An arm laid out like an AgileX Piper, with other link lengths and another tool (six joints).
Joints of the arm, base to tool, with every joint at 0 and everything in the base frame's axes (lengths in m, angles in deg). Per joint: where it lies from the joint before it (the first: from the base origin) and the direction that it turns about. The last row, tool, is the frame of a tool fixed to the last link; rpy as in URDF.
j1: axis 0 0 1 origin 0 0 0.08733
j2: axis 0 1 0 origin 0 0 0
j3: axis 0 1 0 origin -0.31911 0 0.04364
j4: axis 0.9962 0 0.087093 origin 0.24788 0 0.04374
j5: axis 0 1 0 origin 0 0 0
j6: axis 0.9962 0 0.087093 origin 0.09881 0 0.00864
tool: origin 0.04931 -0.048 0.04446 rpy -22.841 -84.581 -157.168
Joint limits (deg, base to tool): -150..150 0..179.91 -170..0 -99.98..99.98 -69.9..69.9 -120..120
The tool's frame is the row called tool.
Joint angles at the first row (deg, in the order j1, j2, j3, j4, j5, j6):
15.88 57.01 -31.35 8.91 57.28 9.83
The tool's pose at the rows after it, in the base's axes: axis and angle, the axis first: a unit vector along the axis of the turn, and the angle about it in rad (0 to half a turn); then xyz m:
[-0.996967 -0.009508 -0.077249 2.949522 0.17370 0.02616 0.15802]
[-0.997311 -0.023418 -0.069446 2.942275 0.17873 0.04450 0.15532]
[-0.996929 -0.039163 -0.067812 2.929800 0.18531 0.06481 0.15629]
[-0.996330 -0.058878 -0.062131 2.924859 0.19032 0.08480 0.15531]
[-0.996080 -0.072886 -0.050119 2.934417 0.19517 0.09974 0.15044]
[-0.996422 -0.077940 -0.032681 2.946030 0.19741 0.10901 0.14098]
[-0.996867 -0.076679 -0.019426 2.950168 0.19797 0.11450 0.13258]
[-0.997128 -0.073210 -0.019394 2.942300 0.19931 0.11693 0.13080]
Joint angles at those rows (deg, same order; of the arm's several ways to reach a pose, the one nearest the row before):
21.34 59.60 -31.86 8.77 55.30 13.89
26.81 62.45 -32.89 8.65 53.56 17.59
31.68 65.27 -34.76 8.65 51.99 20.49
35.91 68.26 -36.54 8.65 50.82 22.31
38.47 71.62 -38.00 8.65 50.17 23.10
39.71 74.71 -38.48 9.29 49.52 23.20
40.32 76.86 -38.48 10.19 48.73 23.21
40.36 77.45 -38.56 10.75 47.98 23.21

